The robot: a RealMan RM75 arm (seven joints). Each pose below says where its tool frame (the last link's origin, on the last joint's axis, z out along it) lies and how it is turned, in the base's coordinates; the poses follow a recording.
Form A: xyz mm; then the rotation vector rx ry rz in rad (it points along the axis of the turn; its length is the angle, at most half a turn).
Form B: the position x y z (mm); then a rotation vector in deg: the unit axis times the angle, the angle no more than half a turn. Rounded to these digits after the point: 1 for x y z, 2 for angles.
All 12 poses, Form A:
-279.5, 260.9, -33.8, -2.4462, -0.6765, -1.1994
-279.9, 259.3, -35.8, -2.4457, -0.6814, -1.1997
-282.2, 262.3, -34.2, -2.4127, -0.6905, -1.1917
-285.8, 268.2, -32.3, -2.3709, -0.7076, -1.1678
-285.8, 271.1, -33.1, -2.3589, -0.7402, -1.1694
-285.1, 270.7, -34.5, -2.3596, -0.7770, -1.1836
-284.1, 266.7, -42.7, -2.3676, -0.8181, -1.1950
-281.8, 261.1, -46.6, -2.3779, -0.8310, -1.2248
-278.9, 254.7, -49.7, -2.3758, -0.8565, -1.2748
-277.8, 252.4, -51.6, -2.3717, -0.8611, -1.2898
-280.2, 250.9, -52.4, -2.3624, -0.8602, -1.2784
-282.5, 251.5, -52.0, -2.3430, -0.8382, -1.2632
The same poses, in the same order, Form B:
-279.5, 260.9, -33.8, -140.16, -38.76, -68.72
-279.9, 259.3, -35.8, -140.13, -39.04, -68.74
-282.2, 262.3, -34.2, -138.24, -39.56, -68.28
-285.8, 268.2, -32.3, -135.84, -40.54, -66.91
-285.8, 271.1, -33.1, -135.16, -42.41, -67.00
-285.1, 270.7, -34.5, -135.20, -44.52, -67.82
-284.1, 266.7, -42.7, -135.65, -46.87, -68.47
-281.8, 261.1, -46.6, -136.24, -47.61, -70.18
-278.9, 254.7, -49.7, -136.12, -49.07, -73.04
-277.8, 252.4, -51.6, -135.89, -49.34, -73.90
-280.2, 250.9, -52.4, -135.36, -49.29, -73.25
-282.5, 251.5, -52.0, -134.24, -48.03, -72.38

